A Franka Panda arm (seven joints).
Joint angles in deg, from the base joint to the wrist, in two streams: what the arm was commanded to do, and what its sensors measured. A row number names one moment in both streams.
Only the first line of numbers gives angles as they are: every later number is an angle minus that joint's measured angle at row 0.
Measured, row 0:
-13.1, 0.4, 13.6, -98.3, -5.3, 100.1, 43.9
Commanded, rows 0 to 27:
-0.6, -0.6, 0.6, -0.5, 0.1, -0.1, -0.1
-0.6, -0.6, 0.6, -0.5, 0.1, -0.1, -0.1
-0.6, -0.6, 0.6, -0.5, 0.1, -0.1, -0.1
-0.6, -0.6, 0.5, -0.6, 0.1, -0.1, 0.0
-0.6, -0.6, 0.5, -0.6, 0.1, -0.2, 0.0
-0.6, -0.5, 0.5, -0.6, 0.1, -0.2, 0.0
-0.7, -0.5, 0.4, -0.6, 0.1, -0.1, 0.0
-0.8, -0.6, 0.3, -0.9, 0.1, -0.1, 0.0
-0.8, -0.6, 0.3, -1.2, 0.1, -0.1, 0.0
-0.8, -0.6, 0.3, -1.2, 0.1, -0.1, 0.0
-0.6, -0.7, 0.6, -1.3, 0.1, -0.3, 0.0
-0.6, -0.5, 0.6, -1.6, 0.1, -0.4, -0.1
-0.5, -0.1, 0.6, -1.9, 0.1, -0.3, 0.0
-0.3, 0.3, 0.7, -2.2, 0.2, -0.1, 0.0
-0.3, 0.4, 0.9, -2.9, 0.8, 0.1, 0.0
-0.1, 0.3, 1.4, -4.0, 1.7, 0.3, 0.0
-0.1, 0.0, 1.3, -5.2, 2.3, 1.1, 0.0
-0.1, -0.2, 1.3, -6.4, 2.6, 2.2, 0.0
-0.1, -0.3, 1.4, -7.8, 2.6, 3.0, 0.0
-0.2, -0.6, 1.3, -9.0, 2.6, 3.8, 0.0
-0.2, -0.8, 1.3, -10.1, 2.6, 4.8, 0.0
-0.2, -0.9, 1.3, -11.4, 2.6, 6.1, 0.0
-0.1, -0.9, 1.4, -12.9, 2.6, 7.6, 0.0
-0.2, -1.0, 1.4, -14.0, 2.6, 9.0, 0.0
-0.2, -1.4, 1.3, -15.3, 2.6, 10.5, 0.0
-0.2, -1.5, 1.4, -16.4, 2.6, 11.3, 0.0
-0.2, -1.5, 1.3, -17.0, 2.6, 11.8, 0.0
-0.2, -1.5, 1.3, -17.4, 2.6, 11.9, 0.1
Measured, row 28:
0.1, 0.4, 1.1, -14.1, 1.9, 9.8, 0.0
